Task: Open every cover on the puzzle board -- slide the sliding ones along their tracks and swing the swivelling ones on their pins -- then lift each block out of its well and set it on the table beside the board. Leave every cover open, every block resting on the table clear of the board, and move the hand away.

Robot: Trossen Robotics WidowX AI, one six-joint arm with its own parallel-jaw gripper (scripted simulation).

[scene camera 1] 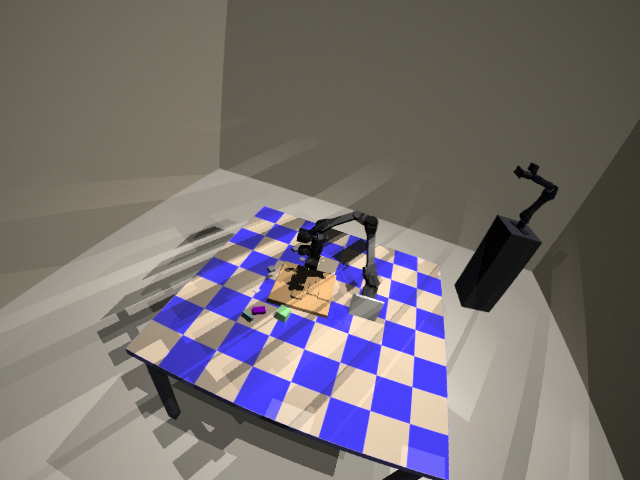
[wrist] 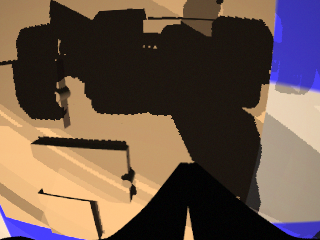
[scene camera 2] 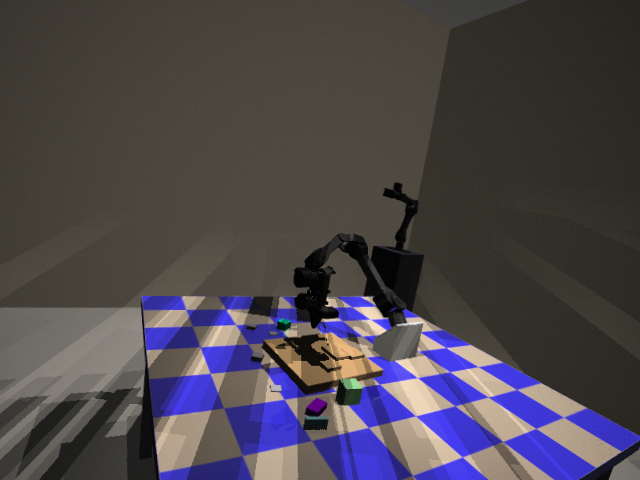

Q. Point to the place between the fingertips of my gripper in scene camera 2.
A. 313,328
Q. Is my gripper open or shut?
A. Shut.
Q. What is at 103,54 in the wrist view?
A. A wooden puzzle board.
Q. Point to a wooden puzzle board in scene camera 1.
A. At 285,282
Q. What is my gripper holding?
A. Nothing.
